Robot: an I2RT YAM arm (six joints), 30 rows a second.
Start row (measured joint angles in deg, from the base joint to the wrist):
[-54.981, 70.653, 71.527, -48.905, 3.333, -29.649]
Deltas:
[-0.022, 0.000, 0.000, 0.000, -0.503, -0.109]
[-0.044, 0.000, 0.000, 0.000, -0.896, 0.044]
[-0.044, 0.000, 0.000, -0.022, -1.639, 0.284]
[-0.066, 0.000, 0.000, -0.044, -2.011, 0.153]
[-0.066, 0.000, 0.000, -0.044, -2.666, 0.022]
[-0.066, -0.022, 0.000, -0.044, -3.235, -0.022]
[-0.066, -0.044, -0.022, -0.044, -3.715, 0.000]
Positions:
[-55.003, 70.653, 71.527, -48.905, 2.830, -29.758]
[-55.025, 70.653, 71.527, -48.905, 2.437, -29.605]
[-55.025, 70.653, 71.527, -48.927, 1.694, -29.365]
[-55.047, 70.653, 71.527, -48.949, 1.322, -29.496]
[-55.047, 70.653, 71.527, -48.949, 0.667, -29.627]
[-55.047, 70.631, 71.527, -48.949, 0.098, -29.671]
[-55.047, 70.609, 71.505, -48.949, -0.382, -29.649]

